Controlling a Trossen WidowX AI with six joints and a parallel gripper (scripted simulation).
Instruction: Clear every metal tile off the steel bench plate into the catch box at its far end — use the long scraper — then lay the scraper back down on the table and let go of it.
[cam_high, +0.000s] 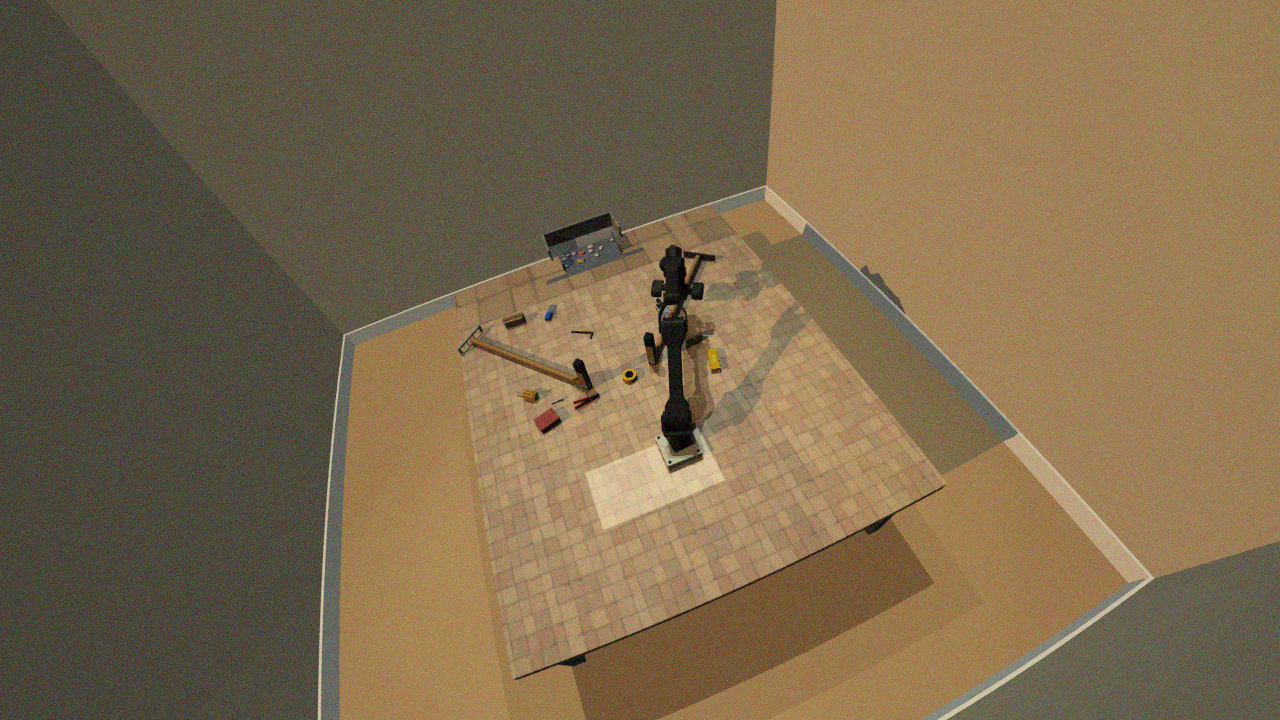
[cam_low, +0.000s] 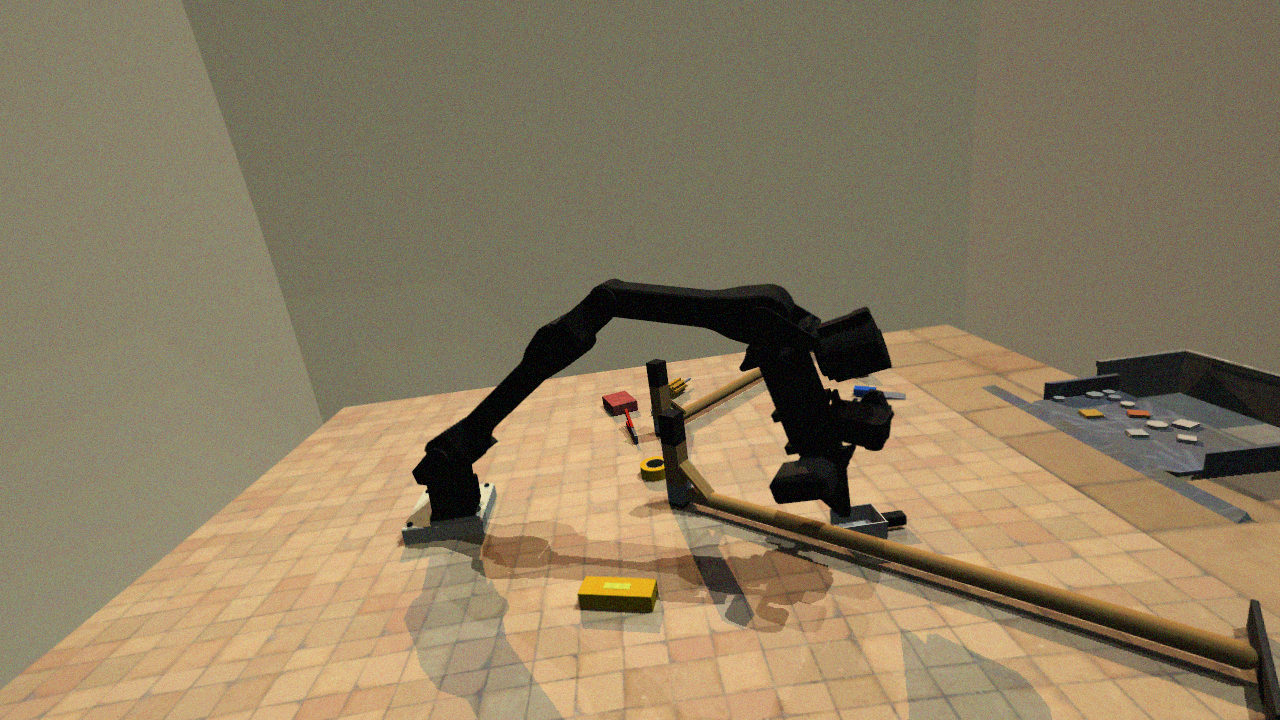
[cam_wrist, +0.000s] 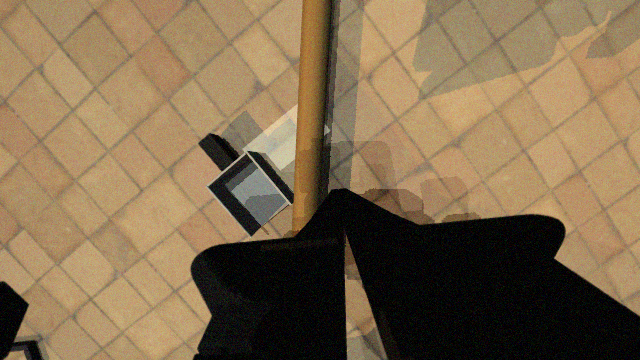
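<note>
Right now the small grey box is 6 cm below my gripper tip, 6 cm ahead of it and 5 cm to the left of it. From my gripper tip the other things lie so: yellow tape roll 30 cm to the left, 18 cm behind, 6 cm below; then yellow block 27 cm behind, 5 cm below, 2 cm to the left; then hex key 36 cm to the left, 10 cm ahead, 6 cm below.
</note>
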